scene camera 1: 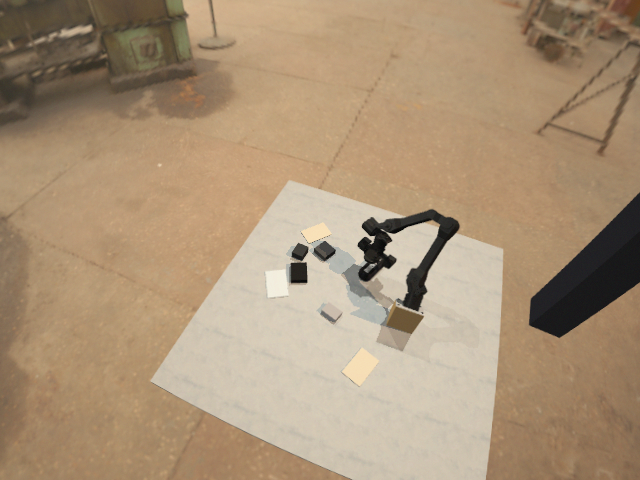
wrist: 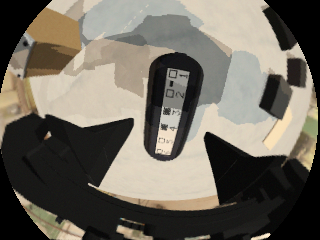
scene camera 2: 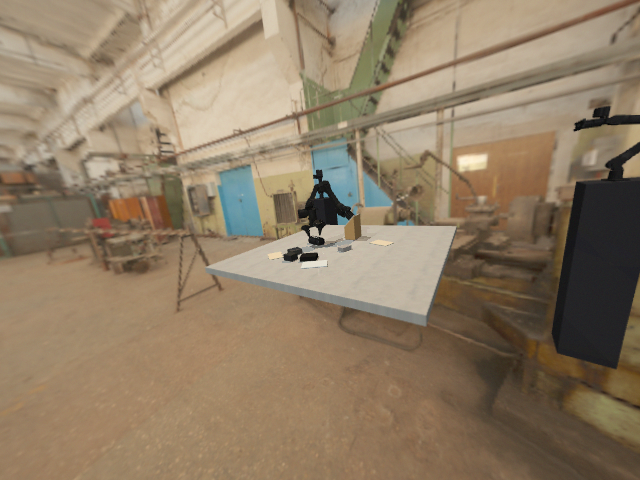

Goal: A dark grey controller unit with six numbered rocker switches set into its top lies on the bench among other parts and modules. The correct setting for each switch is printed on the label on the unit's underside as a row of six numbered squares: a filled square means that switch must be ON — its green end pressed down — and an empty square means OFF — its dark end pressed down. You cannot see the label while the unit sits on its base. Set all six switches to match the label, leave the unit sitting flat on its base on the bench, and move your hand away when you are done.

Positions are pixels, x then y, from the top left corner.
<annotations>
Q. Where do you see a dark grey module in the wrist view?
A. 276, 96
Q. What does my gripper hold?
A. Nothing.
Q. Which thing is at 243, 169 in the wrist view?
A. My gripper.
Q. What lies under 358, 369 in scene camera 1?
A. A cream card.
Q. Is my gripper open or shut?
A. Open.
</annotations>
